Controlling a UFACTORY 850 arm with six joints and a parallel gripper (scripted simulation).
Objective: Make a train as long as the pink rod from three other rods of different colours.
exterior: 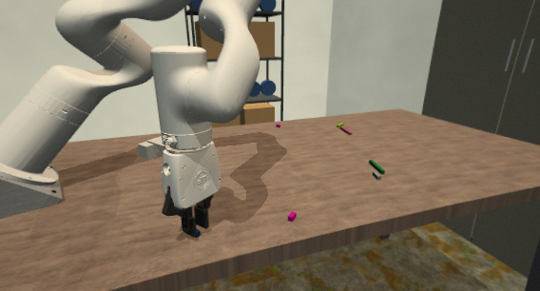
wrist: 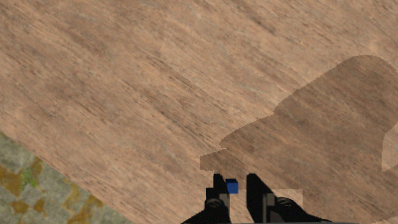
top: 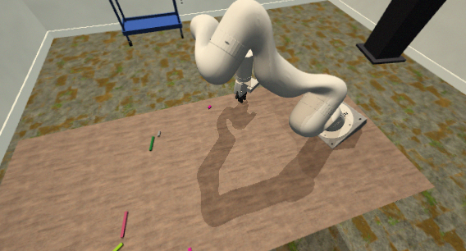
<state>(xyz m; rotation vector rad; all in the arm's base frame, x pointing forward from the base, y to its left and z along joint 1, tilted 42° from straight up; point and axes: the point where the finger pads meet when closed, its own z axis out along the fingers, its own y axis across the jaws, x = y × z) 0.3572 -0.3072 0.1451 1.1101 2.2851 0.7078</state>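
The blue rod is 3 cm below my hand. Round my hand: grey rod (47 cm ahead, 18 cm to the left, 3 cm below); green rod (50 cm ahead, 23 cm to the left, 3 cm below); pink rod (59 cm to the left, 56 cm ahead, 3 cm below).
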